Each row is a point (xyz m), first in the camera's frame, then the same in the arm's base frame.
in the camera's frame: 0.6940 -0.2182 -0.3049
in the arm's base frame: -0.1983 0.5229 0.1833
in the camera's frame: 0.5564 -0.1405 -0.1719
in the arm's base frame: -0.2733 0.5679 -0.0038
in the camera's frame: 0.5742 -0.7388 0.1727
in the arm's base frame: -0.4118 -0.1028 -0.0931
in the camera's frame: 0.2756 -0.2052 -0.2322
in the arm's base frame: -0.0811 0.5384 -0.2248
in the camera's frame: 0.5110 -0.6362 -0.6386
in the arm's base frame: 0.2824 0.2256 0.1952
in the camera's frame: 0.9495 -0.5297 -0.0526
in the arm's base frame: -0.4405 0.1397 0.3261
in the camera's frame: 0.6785 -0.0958 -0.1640
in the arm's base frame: -0.3458 0.6018 0.0990
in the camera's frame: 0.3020 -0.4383 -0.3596
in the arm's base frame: 0.0805 0.3490 -0.1284
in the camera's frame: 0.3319 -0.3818 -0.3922
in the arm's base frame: 0.0798 0.4106 -0.0916
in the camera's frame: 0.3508 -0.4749 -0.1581
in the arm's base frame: -0.1033 0.2550 -0.1695
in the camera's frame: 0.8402 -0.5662 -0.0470
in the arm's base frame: -0.3874 0.1092 0.2283
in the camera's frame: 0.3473 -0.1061 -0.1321
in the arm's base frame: -0.2254 0.6014 -0.2114
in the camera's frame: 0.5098 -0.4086 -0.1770
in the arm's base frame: -0.1749 0.3150 -0.0235
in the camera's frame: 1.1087 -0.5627 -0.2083
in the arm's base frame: -0.3677 0.1427 0.5391
